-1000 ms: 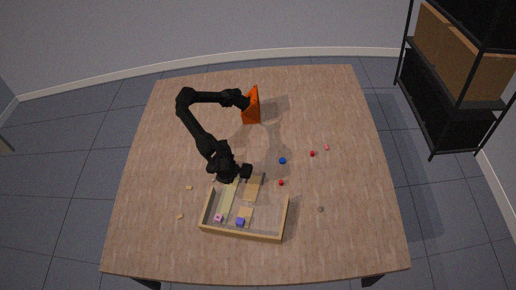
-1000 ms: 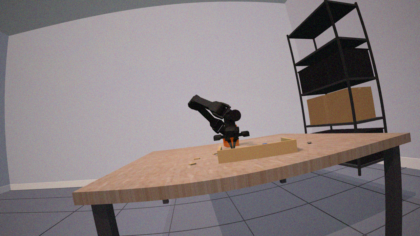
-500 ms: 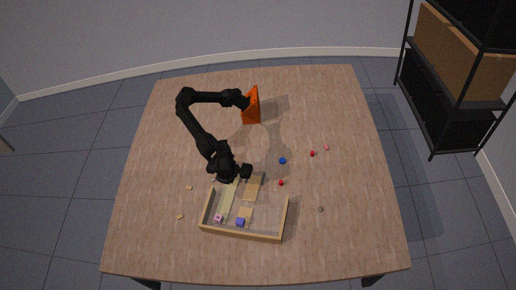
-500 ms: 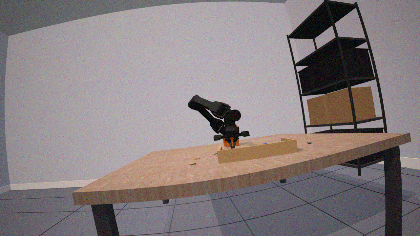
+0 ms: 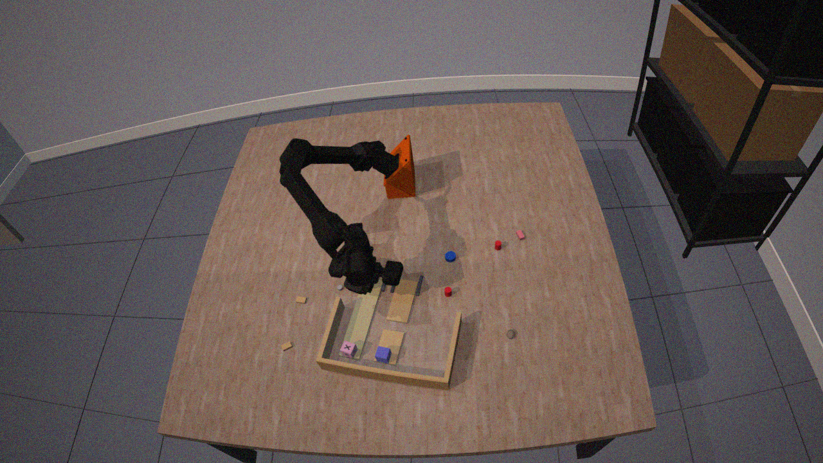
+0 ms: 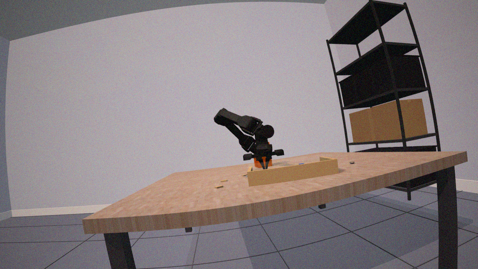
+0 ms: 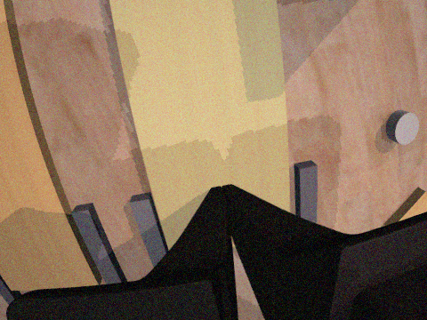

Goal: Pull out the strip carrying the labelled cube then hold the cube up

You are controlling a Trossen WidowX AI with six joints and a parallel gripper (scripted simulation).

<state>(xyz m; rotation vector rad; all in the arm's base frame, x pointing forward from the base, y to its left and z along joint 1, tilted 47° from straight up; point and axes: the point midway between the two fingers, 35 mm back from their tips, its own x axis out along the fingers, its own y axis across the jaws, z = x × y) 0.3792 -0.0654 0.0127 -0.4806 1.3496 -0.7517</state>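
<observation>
My gripper tip is now 9 cm short of the strip and 2 cm to the left of it. Also, from my gripper tip: small grey disc (9 cm to the right); grey pebble (16 cm ahead, 36 cm to the left); blue disc (9 cm behind, 22 cm to the left).
</observation>
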